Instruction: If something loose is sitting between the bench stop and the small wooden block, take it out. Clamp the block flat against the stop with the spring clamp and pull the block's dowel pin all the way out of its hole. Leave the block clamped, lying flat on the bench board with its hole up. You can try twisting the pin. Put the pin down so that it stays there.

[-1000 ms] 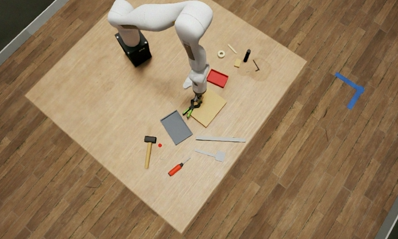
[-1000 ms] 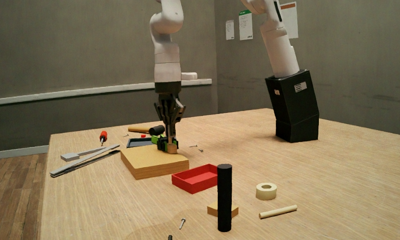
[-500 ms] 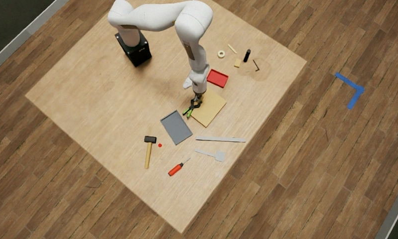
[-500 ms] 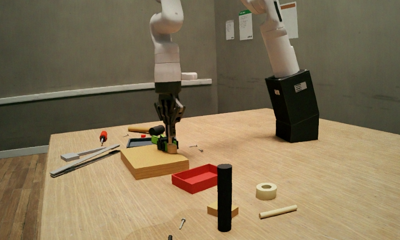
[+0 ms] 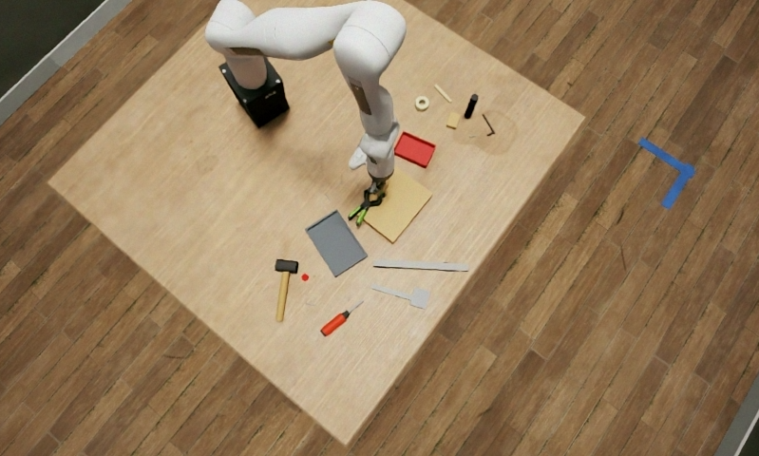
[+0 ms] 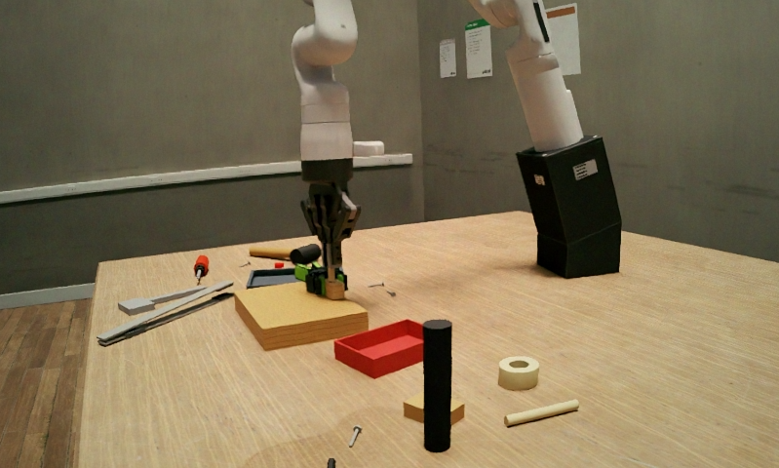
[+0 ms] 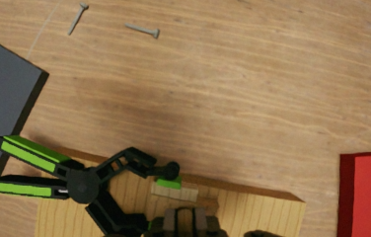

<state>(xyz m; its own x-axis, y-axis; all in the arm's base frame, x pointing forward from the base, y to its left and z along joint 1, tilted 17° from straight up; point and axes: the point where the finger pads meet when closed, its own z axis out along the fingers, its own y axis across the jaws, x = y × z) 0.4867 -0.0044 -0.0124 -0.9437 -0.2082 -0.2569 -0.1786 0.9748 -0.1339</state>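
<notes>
The dowel pin is 20 mm below my hand. From my hand the other things lie so: wooden block 50 mm below; then tan bench board 70 mm below, 60 mm ahead, 10 mm to the right; then red tray 180 mm to the left, 90 mm below.
</notes>
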